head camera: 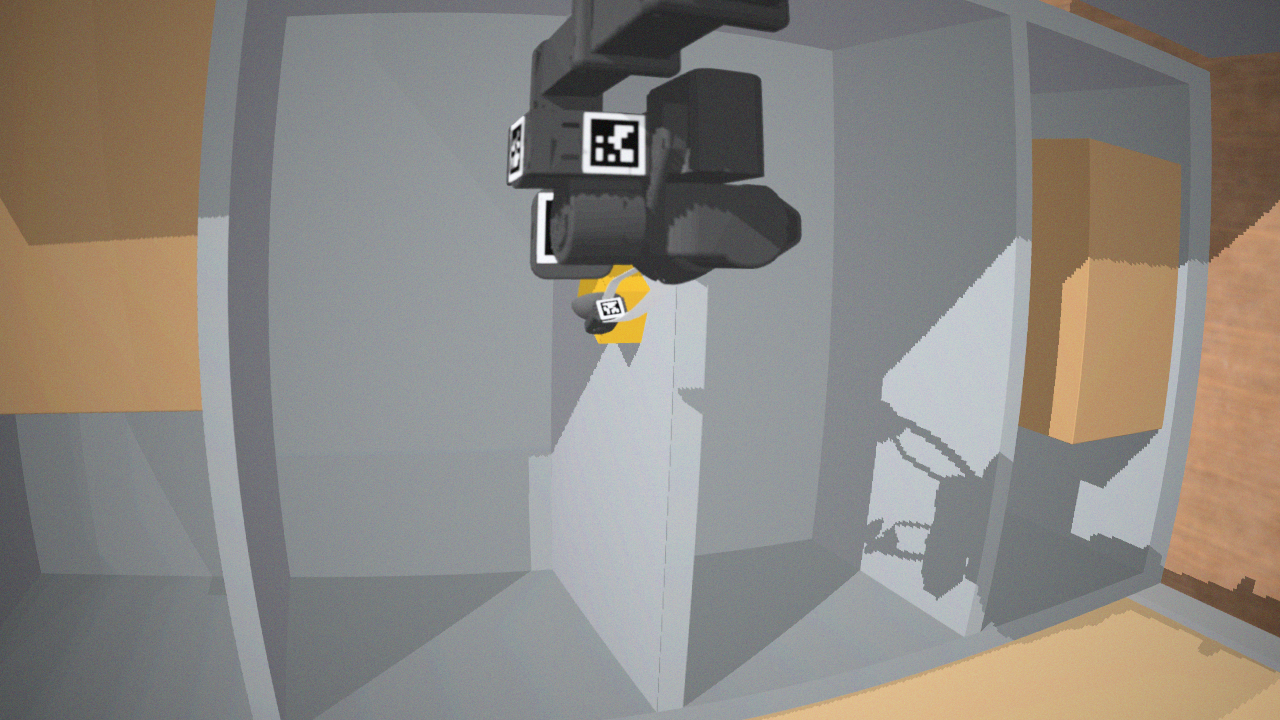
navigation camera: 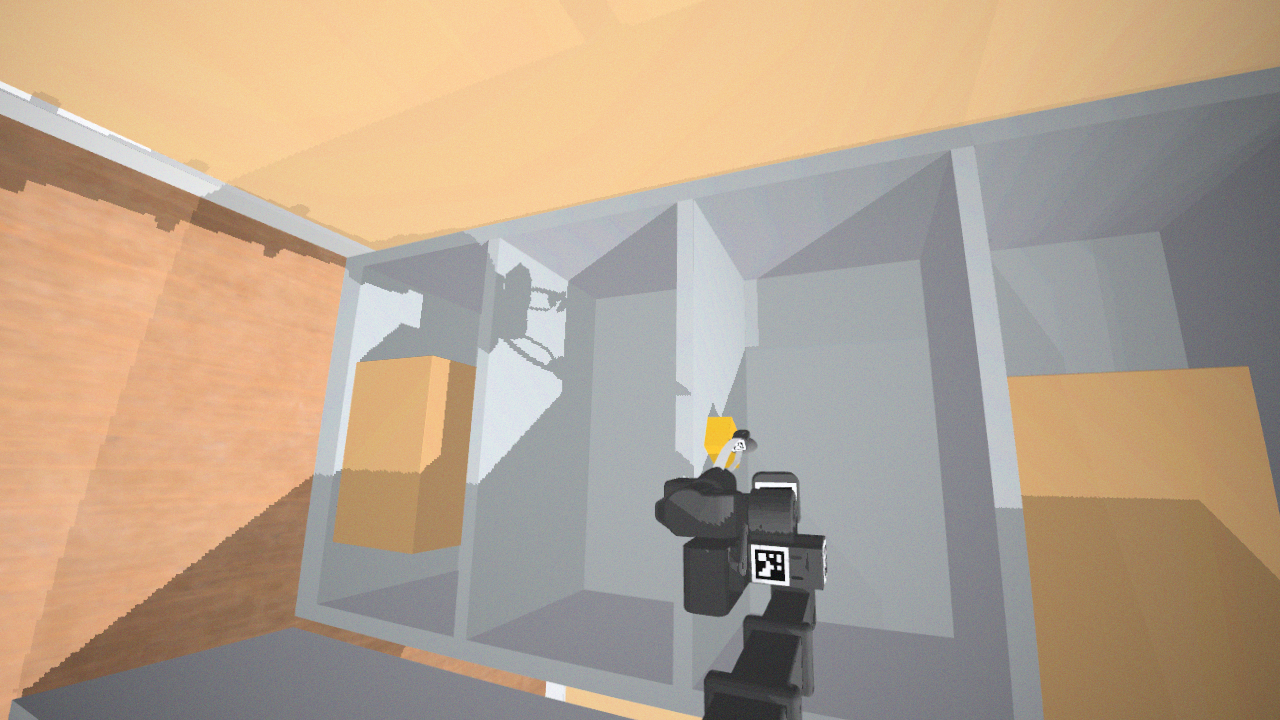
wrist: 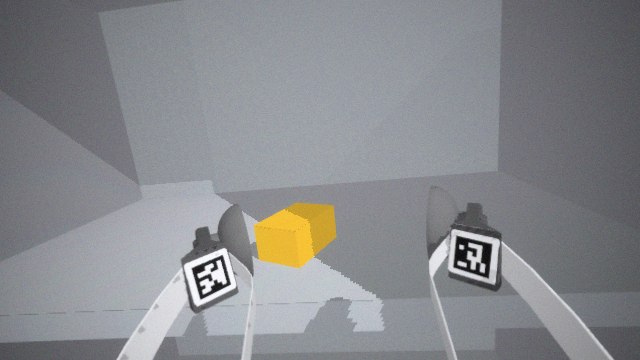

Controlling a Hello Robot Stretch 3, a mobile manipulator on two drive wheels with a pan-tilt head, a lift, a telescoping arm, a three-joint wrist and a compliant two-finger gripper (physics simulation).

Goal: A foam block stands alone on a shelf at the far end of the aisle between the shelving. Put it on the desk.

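Note:
The yellow foam block rests on a grey shelf board of the shelving. My gripper is open and empty. In the wrist view the block shows in the gap between the two fingertips, close to the left one and well away from the right one, and seems a little beyond them. In the head view a finger and the wrist cover part of the block. One finger is hidden in the head and navigation views. The desk does not show.
A brown box sits in another compartment, and a larger brown box is on the opposite side. An upright grey panel stands right of the fingers in the wrist view, with a back panel behind the block.

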